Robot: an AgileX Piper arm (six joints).
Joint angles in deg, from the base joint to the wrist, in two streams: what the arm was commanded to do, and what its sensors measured. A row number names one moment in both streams.
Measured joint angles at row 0:
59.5 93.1 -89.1 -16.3 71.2 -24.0
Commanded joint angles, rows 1 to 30:
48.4 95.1 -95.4 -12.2 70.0 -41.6
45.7 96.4 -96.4 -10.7 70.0 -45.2
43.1 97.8 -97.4 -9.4 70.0 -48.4
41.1 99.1 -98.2 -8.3 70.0 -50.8
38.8 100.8 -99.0 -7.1 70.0 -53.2
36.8 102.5 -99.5 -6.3 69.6 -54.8
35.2 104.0 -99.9 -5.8 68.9 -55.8
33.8 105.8 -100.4 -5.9 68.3 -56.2
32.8 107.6 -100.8 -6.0 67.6 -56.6
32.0 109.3 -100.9 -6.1 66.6 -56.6
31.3 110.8 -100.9 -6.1 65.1 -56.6
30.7 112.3 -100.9 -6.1 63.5 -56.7
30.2 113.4 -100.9 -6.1 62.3 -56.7
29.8 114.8 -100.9 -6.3 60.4 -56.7
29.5 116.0 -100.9 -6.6 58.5 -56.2
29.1 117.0 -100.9 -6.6 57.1 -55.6
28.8 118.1 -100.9 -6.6 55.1 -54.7
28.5 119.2 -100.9 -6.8 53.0 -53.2
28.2 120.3 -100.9 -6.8 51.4 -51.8
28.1 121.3 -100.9 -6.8 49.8 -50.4
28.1 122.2 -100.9 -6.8 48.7 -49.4
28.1 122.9 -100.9 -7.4 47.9 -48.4
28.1 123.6 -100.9 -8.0 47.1 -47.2
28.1 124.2 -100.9 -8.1 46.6 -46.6
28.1 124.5 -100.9 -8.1 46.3 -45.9
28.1 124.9 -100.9 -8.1 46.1 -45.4
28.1 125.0 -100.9 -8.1 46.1 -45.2
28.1 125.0 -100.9 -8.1 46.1 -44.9
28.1 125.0 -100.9 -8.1 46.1 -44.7
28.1 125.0 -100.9 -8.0 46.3 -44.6
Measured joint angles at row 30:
28.5 125.2 -100.8 -7.5 47.0 -46.0
